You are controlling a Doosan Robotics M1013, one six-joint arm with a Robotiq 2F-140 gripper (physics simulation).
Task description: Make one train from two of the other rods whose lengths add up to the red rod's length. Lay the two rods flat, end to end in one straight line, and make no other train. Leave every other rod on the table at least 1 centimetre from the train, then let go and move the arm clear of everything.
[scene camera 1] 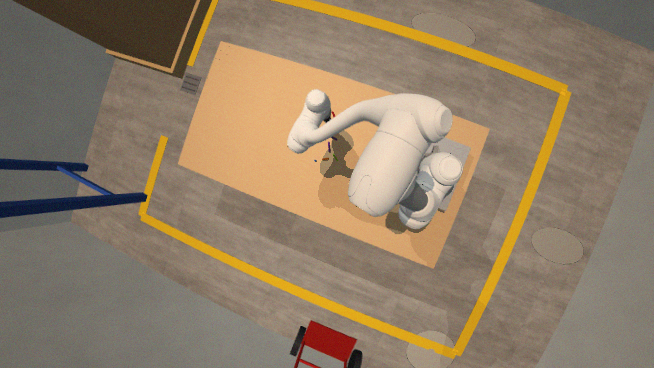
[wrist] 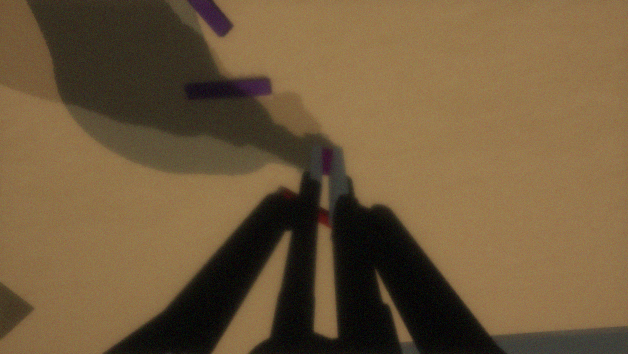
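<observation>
My gripper is shut on a short magenta rod, low over the table or at its surface. The red rod lies close by, partly hidden behind the fingers in the wrist view. A purple rod and a second, violet rod lie apart from each other, at different angles. In the scene view an orange rod, a green rod and a small blue rod lie beyond them. The fingertips are hidden by the arm there.
The white arm reaches over the tan table and shades several rods. Yellow floor tape surrounds the table. A dark cabinet, blue beams and a red cart stand farther out.
</observation>
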